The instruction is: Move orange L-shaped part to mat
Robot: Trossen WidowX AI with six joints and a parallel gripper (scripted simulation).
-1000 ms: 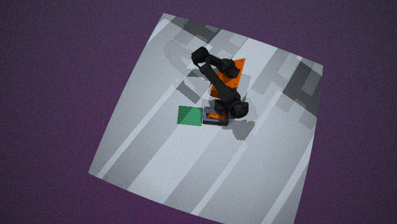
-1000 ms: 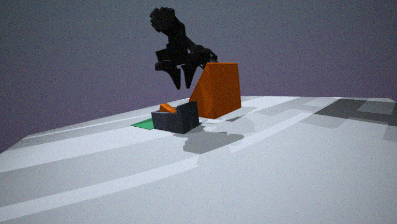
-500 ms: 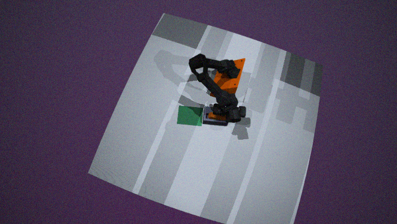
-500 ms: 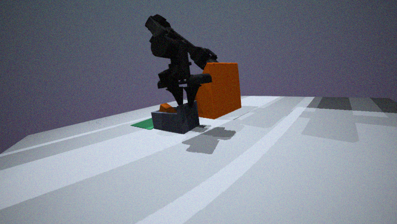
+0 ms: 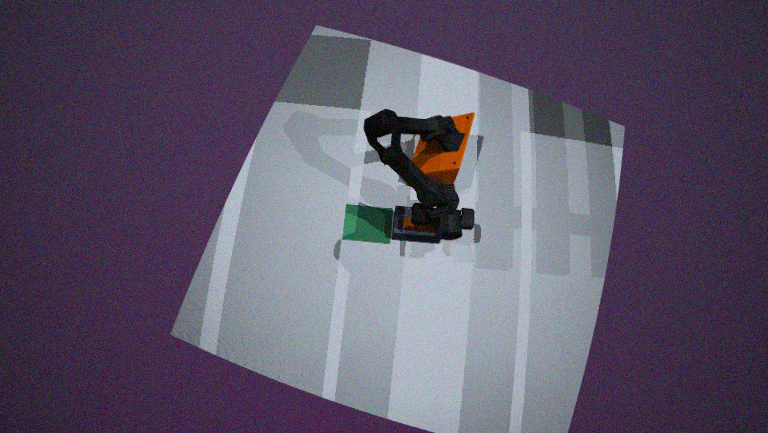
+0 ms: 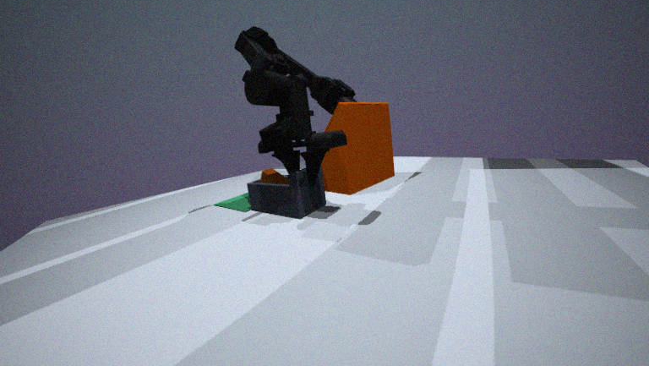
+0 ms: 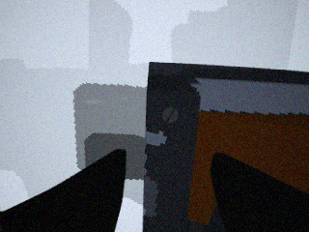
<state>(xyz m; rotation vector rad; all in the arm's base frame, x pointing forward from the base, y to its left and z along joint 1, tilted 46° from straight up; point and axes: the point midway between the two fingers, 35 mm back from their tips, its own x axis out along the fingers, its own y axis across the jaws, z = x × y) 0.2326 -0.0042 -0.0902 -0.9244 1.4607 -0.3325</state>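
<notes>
The orange L-shaped part is 40 mm to the right of my gripper tip, 10 mm below it and 10 mm ahead of it. From my gripper tip the other things lie so: green mat: 210 mm to the right, 70 mm below, 70 mm ahead.
</notes>
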